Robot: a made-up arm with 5 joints.
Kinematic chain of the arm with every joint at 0, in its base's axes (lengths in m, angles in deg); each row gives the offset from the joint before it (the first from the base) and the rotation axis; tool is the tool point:
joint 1: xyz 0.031 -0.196 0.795 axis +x
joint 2: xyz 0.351 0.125 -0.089 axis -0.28 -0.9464 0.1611
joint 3: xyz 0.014 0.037 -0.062 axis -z
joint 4: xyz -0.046 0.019 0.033 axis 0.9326 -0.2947 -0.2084
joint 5: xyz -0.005 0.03 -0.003 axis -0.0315 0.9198 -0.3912
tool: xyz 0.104 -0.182 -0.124
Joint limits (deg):
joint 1: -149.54..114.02
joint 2: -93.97..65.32
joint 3: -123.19..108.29
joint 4: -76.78..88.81
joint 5: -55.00..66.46
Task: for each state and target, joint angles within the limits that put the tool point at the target. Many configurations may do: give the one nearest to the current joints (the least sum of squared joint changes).
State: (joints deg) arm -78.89 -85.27 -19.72 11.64 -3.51
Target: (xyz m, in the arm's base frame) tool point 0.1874 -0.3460 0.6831
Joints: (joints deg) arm -90.13 -90.19 -9.33 -0.41 13.40
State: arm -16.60 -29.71 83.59 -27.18 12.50
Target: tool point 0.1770 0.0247 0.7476
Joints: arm 8.01 -36.22 76.80 -18.23 33.02
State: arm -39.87 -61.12 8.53 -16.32 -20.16
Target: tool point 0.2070 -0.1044 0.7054
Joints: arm 7.09 -87.23 31.83 -7.38 -0.90
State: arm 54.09 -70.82 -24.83 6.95 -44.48
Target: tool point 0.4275 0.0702 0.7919
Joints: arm 70.92 -65.61 3.03 12.85 -54.15
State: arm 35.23 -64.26 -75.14 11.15 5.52
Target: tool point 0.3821 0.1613 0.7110
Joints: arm 40.27 -52.50 -73.12 0.54 -2.01
